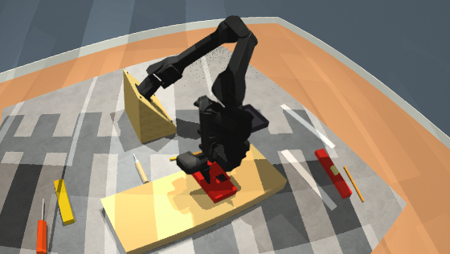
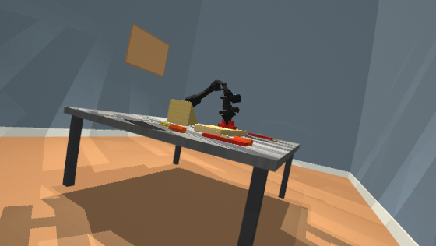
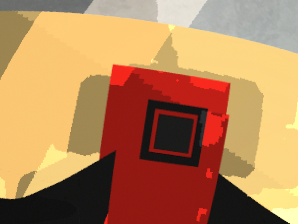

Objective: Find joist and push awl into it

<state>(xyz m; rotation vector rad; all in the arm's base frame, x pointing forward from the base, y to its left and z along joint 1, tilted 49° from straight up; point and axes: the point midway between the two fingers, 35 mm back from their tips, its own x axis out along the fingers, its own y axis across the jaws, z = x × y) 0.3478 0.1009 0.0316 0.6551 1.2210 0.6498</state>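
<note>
Right now the dark tray is 24 cm to the left of my gripper tip, 24 cm behind it and 5 cm below it. Also, from my gripper tip: awl 17 cm to the right, 17 cm behind, 6 cm below; yellow bar 46 cm to the right, 11 cm behind, 6 cm below; stud finder 2 cm above, 1 cm ahead.
</note>
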